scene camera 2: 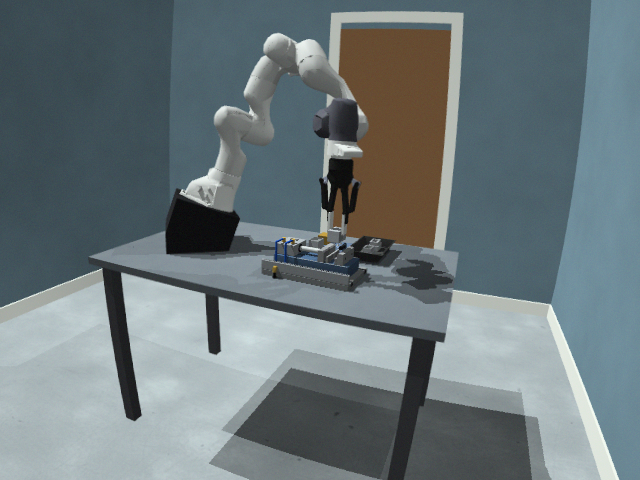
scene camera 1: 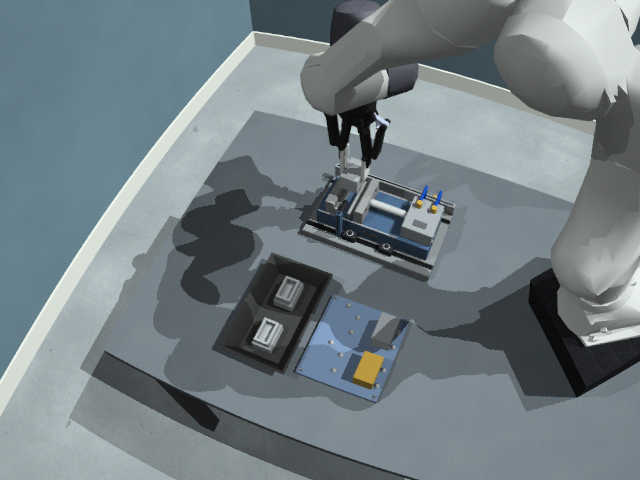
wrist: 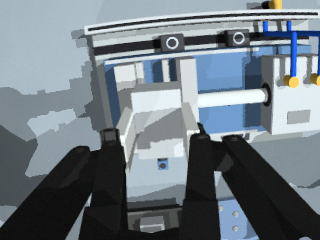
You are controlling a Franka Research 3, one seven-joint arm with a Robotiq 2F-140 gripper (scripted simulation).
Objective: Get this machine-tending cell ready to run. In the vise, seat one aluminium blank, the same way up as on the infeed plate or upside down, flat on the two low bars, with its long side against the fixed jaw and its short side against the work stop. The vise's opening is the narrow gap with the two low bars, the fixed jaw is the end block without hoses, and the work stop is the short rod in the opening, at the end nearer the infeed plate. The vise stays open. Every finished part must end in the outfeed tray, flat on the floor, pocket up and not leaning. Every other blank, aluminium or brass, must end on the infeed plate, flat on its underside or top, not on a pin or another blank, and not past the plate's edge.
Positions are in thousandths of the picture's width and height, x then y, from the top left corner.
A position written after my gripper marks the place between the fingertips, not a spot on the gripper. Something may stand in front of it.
Observation:
In view: my gripper (scene camera 1: 554, 359), a brass blank (scene camera 1: 574, 774), an aluminium blank (wrist: 489, 448) and an aluminium blank (scene camera 1: 598, 703).
My gripper also shows in scene camera 2 (scene camera 2: 526, 486) and in the wrist view (wrist: 495, 498).

